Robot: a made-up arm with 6 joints. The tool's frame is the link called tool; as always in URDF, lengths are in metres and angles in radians. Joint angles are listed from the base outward.
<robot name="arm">
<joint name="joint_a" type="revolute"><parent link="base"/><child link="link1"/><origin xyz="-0.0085 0.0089 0.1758"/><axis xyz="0 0 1"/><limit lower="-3.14" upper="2.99"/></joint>
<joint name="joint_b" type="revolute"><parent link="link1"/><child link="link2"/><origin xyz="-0.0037 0.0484 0.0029" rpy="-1.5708 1.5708 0"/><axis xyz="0 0 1"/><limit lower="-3.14" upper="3.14"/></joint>
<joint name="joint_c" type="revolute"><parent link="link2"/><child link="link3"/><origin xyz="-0.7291 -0.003 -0.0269" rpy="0 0 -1.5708"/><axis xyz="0 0 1"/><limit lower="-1.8" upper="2.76"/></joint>
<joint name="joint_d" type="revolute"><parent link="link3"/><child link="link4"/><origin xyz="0.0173 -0.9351 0.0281" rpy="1.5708 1.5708 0"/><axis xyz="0 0 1"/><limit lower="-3.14" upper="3.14"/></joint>
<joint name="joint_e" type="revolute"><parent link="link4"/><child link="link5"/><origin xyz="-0.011 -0.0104 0.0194" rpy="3.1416 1.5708 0"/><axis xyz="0 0 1"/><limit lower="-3.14" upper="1.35"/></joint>
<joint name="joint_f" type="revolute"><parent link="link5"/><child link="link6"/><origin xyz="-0.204 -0.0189 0.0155" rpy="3.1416 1.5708 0"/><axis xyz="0 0 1"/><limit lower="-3.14" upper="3.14"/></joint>
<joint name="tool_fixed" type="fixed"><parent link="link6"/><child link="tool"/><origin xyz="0.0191 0.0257 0.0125" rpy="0 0 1.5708"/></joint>
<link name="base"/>
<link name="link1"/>
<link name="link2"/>
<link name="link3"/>
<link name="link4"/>
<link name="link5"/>
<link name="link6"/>
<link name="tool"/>
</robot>
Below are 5 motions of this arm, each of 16 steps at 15 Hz.
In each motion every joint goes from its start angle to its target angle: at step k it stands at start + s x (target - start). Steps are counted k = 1, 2, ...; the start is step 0. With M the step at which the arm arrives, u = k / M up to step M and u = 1 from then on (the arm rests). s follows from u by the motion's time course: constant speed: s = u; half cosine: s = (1 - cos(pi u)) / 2; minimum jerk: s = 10 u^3 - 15 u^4 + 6 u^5.
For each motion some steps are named. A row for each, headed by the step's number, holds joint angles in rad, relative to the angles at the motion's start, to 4 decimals.
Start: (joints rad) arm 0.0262 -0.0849 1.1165 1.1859 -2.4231 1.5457
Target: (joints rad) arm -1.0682 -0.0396 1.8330 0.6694 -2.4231 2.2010
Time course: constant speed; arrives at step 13
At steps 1, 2, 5, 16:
1: -0.0842 0.0035 0.0551 -0.0397 0.0000 0.0504
2: -0.1684 0.0070 0.1102 -0.0795 0.0000 0.1008
5: -0.4209 0.0174 0.2756 -0.1987 0.0000 0.2520
16: -1.0944 0.0453 0.7165 -0.5165 0.0000 0.6553

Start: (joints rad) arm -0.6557 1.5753 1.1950 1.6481 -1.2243 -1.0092
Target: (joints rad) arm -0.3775 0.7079 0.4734 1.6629 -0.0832 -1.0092
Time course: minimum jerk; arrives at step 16
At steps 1, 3, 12, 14, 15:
1: 0.0006 -0.0019 -0.0016 0.0000 0.0025 0.0000
3: 0.0136 -0.0423 -0.0352 0.0007 0.0557 0.0000
12: 0.2494 -0.7776 -0.6469 0.0133 1.0230 0.0000
14: 0.2737 -0.8535 -0.7100 0.0146 1.1228 0.0000
15: 0.2776 -0.8655 -0.7200 0.0148 1.1386 0.0000

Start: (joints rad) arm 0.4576 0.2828 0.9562 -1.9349 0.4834 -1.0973
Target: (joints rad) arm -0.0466 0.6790 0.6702 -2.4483 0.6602 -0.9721
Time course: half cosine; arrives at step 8
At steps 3, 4, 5, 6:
3: -0.1556 0.1223 -0.0883 -0.1585 0.0546 0.0386
4: -0.2521 0.1981 -0.1430 -0.2567 0.0884 0.0626
5: -0.3486 0.2739 -0.1977 -0.3549 0.1222 0.0866
6: -0.4304 0.3382 -0.2441 -0.4382 0.1509 0.1069

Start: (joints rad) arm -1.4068 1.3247 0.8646 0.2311 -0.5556 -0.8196
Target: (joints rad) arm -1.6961 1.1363 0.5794 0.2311 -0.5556 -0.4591
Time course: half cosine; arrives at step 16
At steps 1, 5, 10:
1: -0.0028 -0.0018 -0.0027 0.0000 0.0000 0.0035
5: -0.0643 -0.0419 -0.0634 0.0000 0.0000 0.0801
10: -0.2000 -0.1302 -0.1972 0.0000 0.0000 0.2492

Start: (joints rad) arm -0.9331 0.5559 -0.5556 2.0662 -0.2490 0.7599
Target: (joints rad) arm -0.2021 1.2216 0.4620 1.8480 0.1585 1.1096
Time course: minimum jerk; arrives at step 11
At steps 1, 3, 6, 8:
1: 0.0048 0.0043 0.0066 -0.0014 0.0027 0.0023
3: 0.0942 0.0858 0.1312 -0.0281 0.0525 0.0451
6: 0.4275 0.3893 0.5951 -0.1276 0.2383 0.2045
8: 0.6368 0.5799 0.8864 -0.1901 0.3550 0.3046

